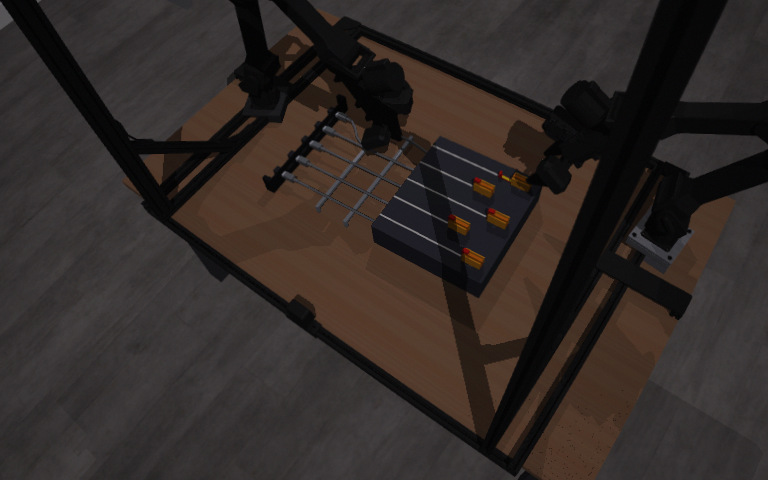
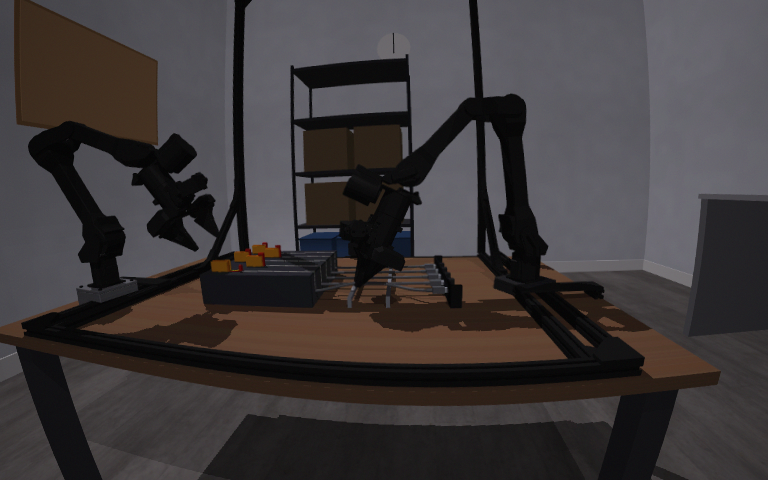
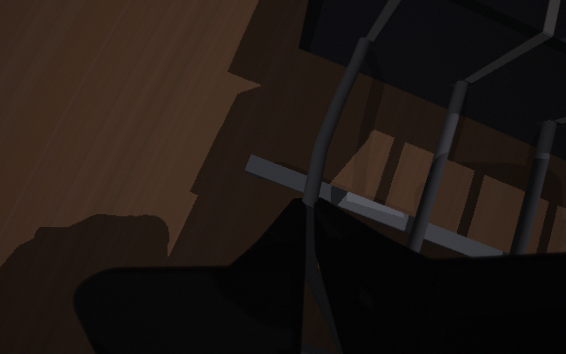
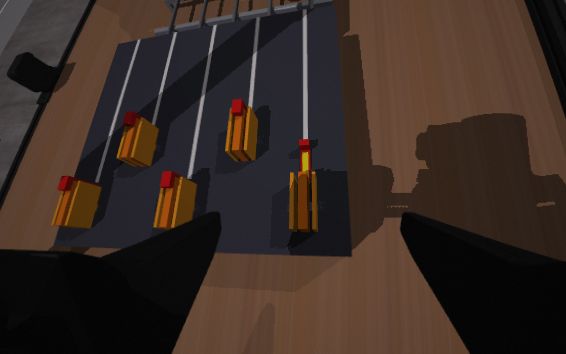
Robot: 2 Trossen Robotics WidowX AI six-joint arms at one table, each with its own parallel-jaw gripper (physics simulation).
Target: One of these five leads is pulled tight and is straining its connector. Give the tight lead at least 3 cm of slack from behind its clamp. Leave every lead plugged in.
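Places are measured from the left arm's base along level axes (x ahead, y left, z up), in millimetres.
Pixels of known places: left gripper, between the fingertips: (image 1: pixel 400 139) (image 2: pixel 356 286) (image 3: pixel 306 208); right gripper, between the fingertips: (image 1: pixel 536 168) (image 2: pixel 208 243) (image 4: pixel 310 221); left arm's base, origin of its link: (image 1: pixel 265 100) (image 2: pixel 525 278); right arm's base, origin of its link: (image 1: pixel 661 233) (image 2: pixel 106 284).
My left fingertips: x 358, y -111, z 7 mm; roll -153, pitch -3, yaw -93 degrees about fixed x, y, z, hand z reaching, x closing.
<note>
Ahead of a thing's pixels: the offset from my left fingertips to its middle. "*": to the spot under its first point.
My left gripper (image 1: pixel 399 137) (image 2: pixel 357 284) (image 3: pixel 306 208) is shut on the far lead @[* dx +44, dy -18, dz +2 mm] (image 3: pixel 340 100), low beside a grey guide bar @[* dx +19, dy +13, dz -13 mm] (image 3: pixel 270 169). That lead bends between the block and the fingers and bows towards its connector @[* dx -153, dy +65, dz -4 mm] (image 1: pixel 341 116) (image 2: pixel 438 289), which sits in the black strip (image 1: pixel 272 181) (image 2: pixel 455 296). Its clamp @[* dx +267, dy -136, dz +55 mm] (image 1: pixel 520 181) (image 2: pixel 220 265) (image 4: pixel 303 202) is orange, with a red-and-yellow piece @[* dx +237, dy -114, dz +34 mm] (image 4: pixel 305 160) extending from its front. My right gripper (image 1: pixel 539 165) (image 2: pixel 206 242) (image 4: pixel 310 221) is wide open and empty, above and behind this clamp. The other leads look straight.
Several other orange clamps (image 1: pixel 472 258) (image 4: pixel 241 131) with red ends stand on the dark block (image 1: pixel 421 245) (image 2: pixel 257 289) (image 4: pixel 260 210). Neighbouring leads @[* dx +26, dy -71, dz -8 mm] (image 3: pixel 445 140) run close beside my left fingers. A black frame (image 1: pixel 396 376) (image 2: pixel 339 366) surrounds the work area.
</note>
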